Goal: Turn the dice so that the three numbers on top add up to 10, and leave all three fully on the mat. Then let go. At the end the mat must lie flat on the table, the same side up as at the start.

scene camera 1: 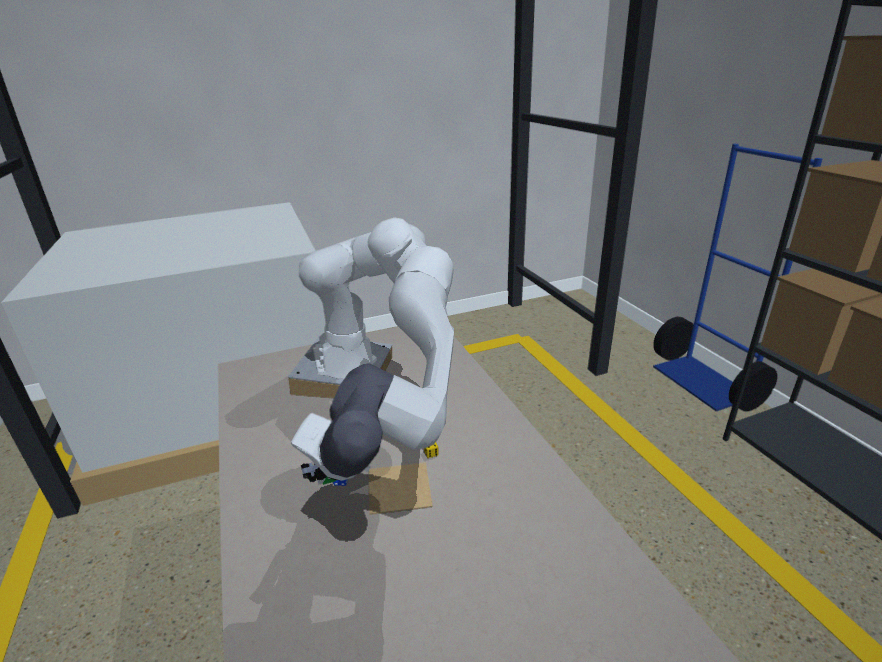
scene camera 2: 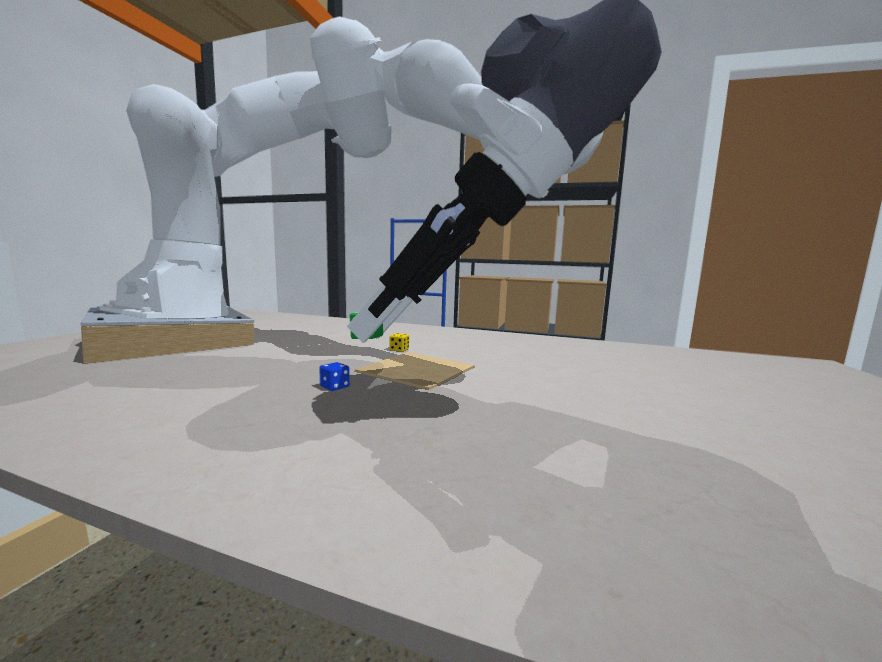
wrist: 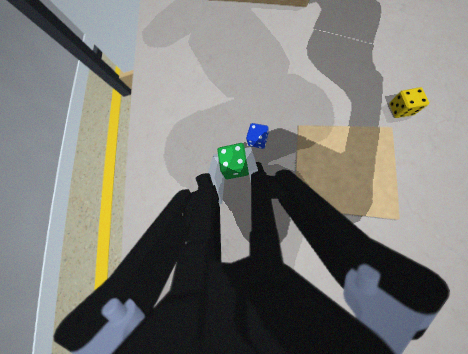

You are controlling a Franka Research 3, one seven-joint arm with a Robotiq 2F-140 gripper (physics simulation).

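My gripper (scene camera 2: 364,330) (wrist: 234,161) is shut on the green die (scene camera 1: 327,481) (scene camera 2: 376,332) (wrist: 232,156) and holds it above the table, slanting down. The green die's 4 face is turned to the wrist camera. In scene camera 1 the arm hides most of the gripper. The blue die (scene camera 1: 340,483) (scene camera 2: 334,376) (wrist: 257,135) rests on the table beside the mat (scene camera 1: 409,495) (scene camera 2: 445,373) (wrist: 385,200), off it; its top number is hard to read. The yellow die (scene camera 1: 431,450) (scene camera 2: 398,342) (wrist: 410,102) is on the table just off another side of the mat, its 4 face seemingly up. The mat lies flat.
The arm's base stands on a wooden block (scene camera 1: 313,386) (scene camera 2: 167,342) at the back of the table (scene camera 1: 498,570) (scene camera 2: 249,491). A large pale box (scene camera 1: 163,356) stands left of the table in scene camera 1. A shelf unit and a blue hand truck stand beyond the table.
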